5 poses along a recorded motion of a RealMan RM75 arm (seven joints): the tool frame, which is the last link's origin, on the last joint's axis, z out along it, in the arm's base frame.
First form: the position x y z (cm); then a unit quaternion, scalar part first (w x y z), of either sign.
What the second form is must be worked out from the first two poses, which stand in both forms.
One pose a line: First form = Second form
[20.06 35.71 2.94 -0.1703 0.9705 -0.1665 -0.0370] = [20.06 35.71 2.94 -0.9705 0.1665 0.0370 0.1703]
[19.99 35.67 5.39 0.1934 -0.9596 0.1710 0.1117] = [19.99 35.67 5.39 -0.9596 0.1710 0.1117 0.1934]
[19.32 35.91 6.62 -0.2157 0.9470 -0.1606 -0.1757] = [19.32 35.91 6.62 -0.9470 0.1606 0.1757 0.2157]
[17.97 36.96 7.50 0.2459 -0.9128 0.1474 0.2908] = [17.97 36.96 7.50 -0.9128 0.1474 0.2908 0.2459]
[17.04 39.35 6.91 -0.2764 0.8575 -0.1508 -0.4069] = [17.04 39.35 6.91 -0.8575 0.1508 0.4069 0.2764]
